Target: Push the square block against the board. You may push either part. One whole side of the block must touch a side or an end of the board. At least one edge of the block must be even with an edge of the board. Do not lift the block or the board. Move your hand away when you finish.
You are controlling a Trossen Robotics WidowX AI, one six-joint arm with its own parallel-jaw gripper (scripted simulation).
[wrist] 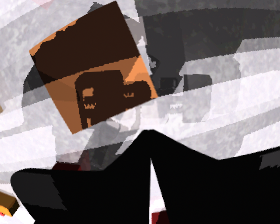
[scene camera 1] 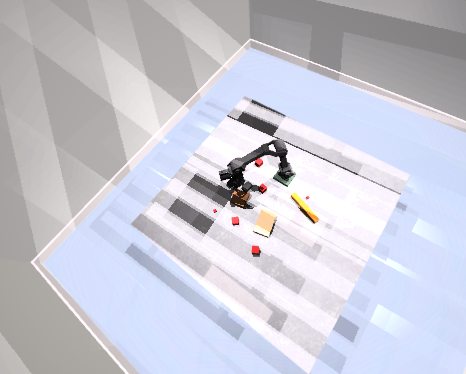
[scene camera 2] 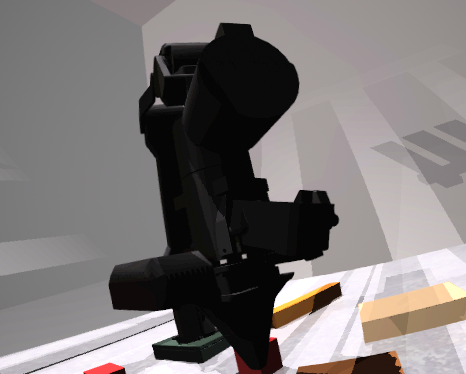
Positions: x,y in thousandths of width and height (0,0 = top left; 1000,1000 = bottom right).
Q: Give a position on a square block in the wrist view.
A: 330,306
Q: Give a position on a long yellow-orange bar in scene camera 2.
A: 641,822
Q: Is my gripper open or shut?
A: Shut.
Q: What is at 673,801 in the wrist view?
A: My gripper.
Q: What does my gripper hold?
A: Nothing.
